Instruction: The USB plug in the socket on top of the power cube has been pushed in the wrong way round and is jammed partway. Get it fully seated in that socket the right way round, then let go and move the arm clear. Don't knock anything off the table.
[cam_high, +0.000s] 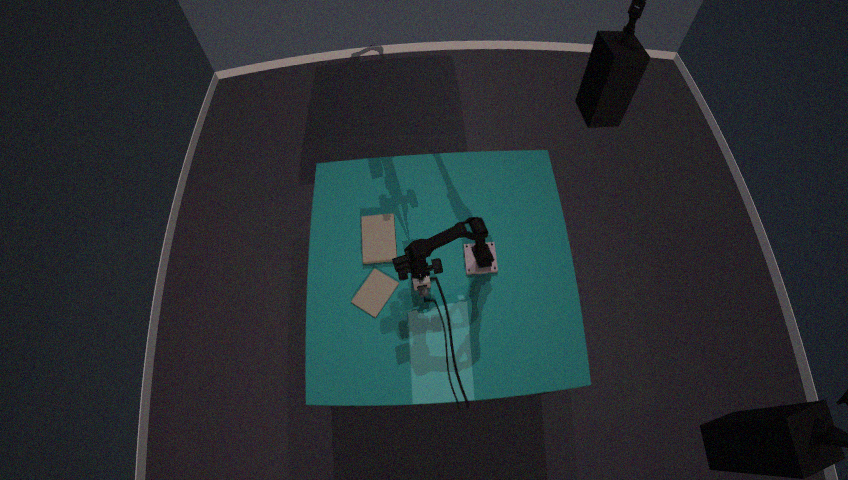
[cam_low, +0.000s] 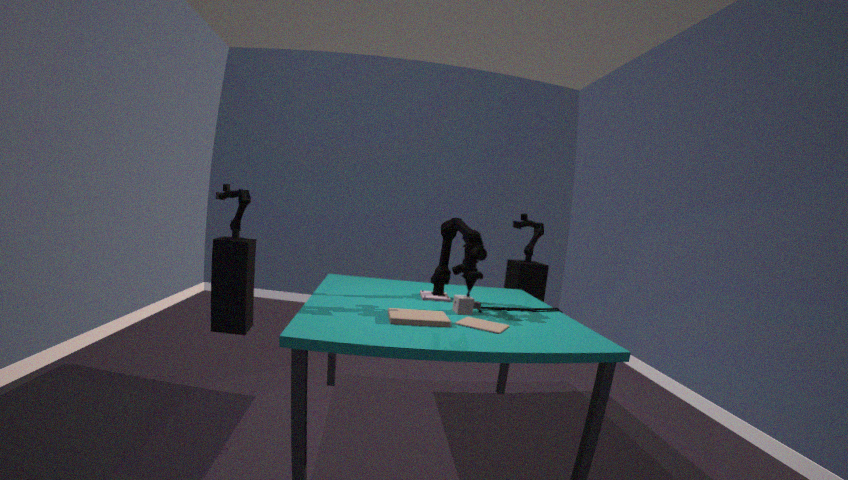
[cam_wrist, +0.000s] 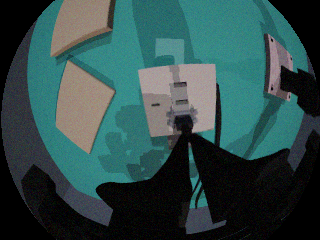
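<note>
Now: gripper tip 20 mm above the dark USB plug. The rest, counted from my gripper tip: thick tan board (270 mm to the right, 170 mm ahead, 90 mm below); then thin tan board (220 mm ahead, 100 mm below).
</note>
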